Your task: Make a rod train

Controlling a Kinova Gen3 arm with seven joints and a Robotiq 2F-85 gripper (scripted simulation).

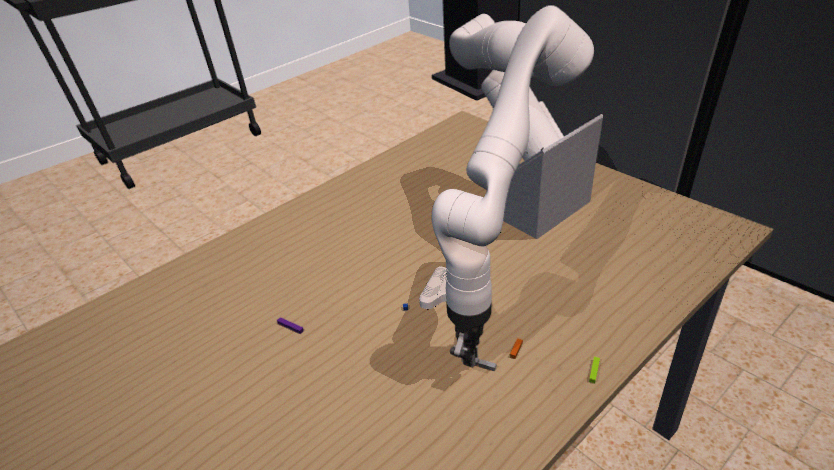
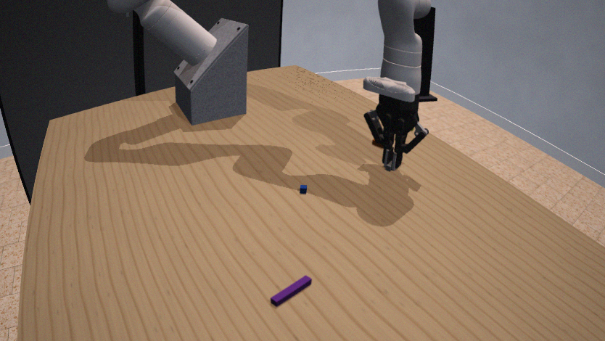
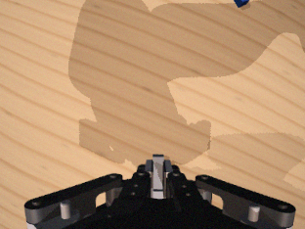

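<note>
The orange rod lies 8 cm behind my hand, 3 cm to the left of it and 1 cm below it. The rest, counted from my hand: lime rod (15 cm behind, 15 cm to the left, 1 cm below); then purple rod (22 cm ahead, 29 cm to the right, 1 cm below); then blue rod (1 cm ahead, 19 cm to the right, 1 cm below).
</note>
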